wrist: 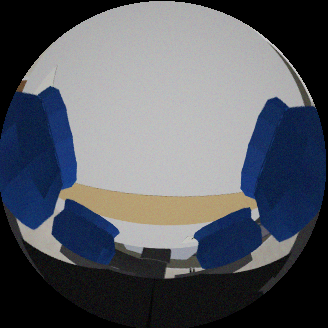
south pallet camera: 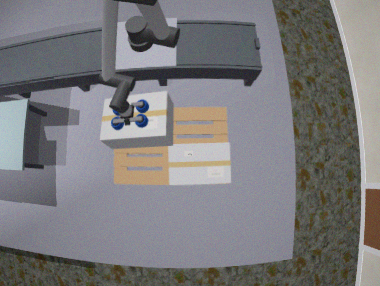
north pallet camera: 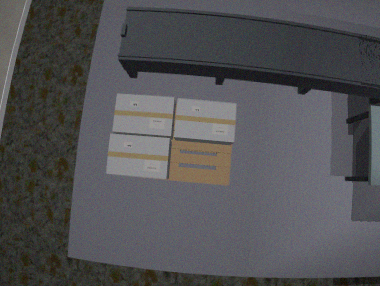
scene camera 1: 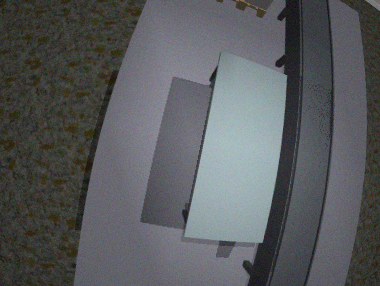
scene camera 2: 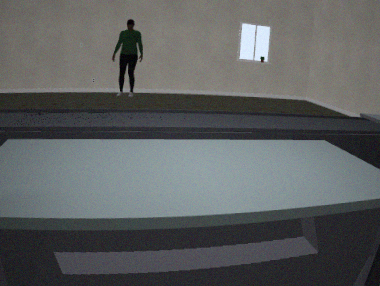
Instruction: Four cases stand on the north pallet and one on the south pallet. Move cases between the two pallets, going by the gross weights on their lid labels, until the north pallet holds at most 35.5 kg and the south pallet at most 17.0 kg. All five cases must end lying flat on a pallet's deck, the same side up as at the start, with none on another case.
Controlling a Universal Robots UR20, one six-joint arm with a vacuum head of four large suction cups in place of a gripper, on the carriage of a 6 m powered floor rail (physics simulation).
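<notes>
My vacuum gripper (south pallet camera: pixel 130 114) (wrist: pixel 159 200) has its four blue cups on the lid of a white case with a tan tape band (south pallet camera: pixel 157 102) (wrist: pixel 165 100). It holds this case level, raised over the upper-left part of the south pallet (south pallet camera: pixel 200 129). Another white case (south pallet camera: pixel 200 154) lies flat on the lower-right part of that deck. In the north pallet camera, three white cases, at upper left (north pallet camera: pixel 135 125), upper right (north pallet camera: pixel 200 131) and lower left (north pallet camera: pixel 130 167), lie flat on the north pallet (north pallet camera: pixel 200 176); its lower-right deck is bare. Label weights are too small to read.
The dark rail (scene camera 1: pixel 315 125) (north pallet camera: pixel 200 40) (south pallet camera: pixel 215 45) runs beside both pallets, with the arm's white carriage plate (south pallet camera: pixel 160 60) on it. A pale table (scene camera 1: pixel 240 150) (scene camera 2: pixel 190 175) (south pallet camera: pixel 10 135) stands between the pallets. A person in green (scene camera 2: pixel 129 45) stands beyond the rail.
</notes>
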